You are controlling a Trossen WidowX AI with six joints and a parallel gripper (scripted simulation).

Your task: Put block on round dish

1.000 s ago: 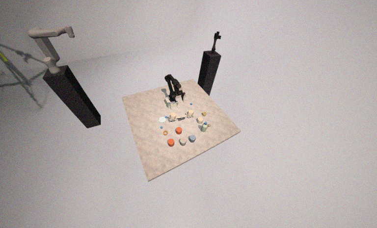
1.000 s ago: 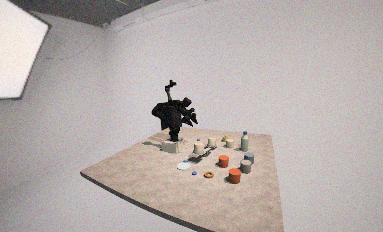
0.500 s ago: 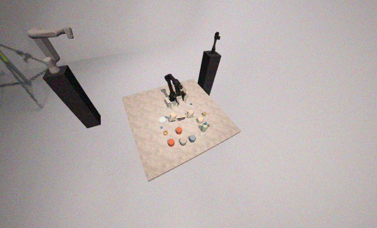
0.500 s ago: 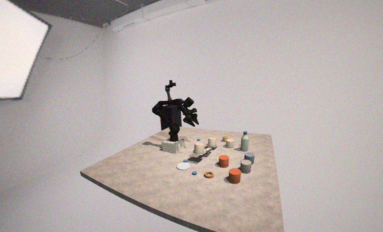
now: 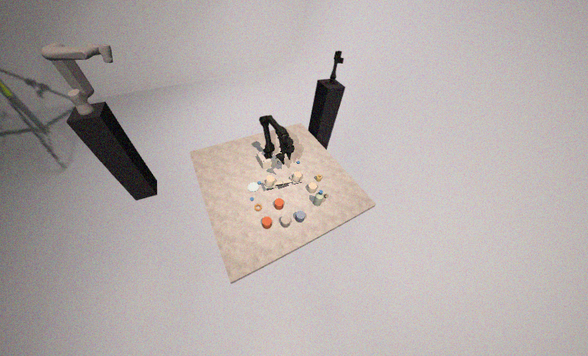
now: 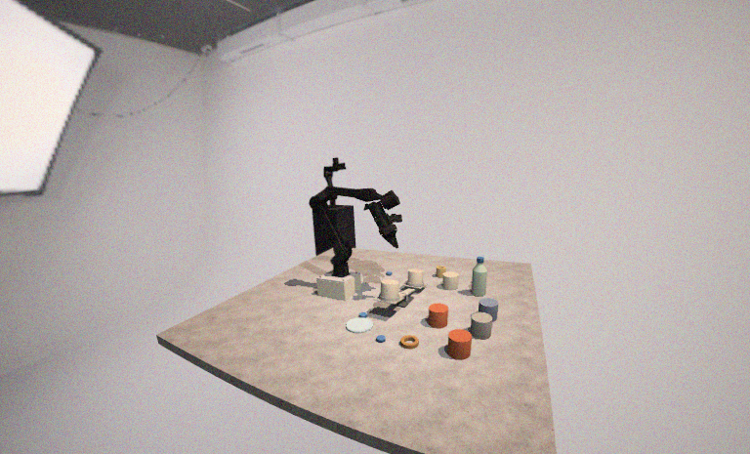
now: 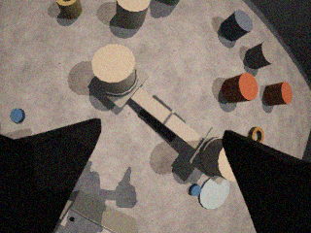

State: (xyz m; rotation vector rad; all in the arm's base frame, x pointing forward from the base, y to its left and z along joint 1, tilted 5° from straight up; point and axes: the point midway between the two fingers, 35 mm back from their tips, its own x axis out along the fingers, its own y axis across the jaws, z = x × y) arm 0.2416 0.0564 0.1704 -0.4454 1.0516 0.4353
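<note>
Right now my gripper tip is 5 cm short of the shiny block, 9 cm to the right of it and 18 cm above it. From my gripper tip the other things lie so: balance 6 cm ahead, 5 cm to the right, 20 cm below; pale round dish 1 cm behind, 29 cm to the right, 22 cm below; balance beam 5 cm ahead, 5 cm to the right, 19 cm below.
</note>
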